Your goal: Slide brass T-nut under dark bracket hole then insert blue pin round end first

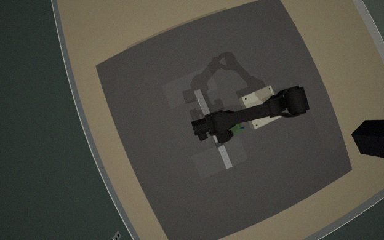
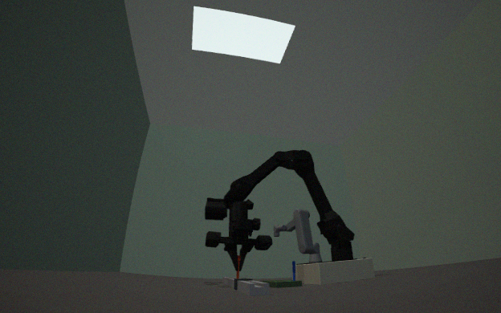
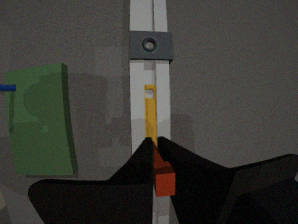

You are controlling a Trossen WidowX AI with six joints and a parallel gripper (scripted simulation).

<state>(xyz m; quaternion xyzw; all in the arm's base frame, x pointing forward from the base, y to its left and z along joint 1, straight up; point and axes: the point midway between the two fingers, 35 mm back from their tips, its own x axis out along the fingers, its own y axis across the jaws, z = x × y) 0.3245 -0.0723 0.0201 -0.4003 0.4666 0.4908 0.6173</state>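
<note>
Right now the blue pin is 130 mm behind my gripper tip, 80 mm to the left of it and 20 mm below it. The rest, counted from my gripper tip: brass T-nut 20 mm to the left; green tray 120 mm behind, 60 mm to the left, 40 mm below.
</note>
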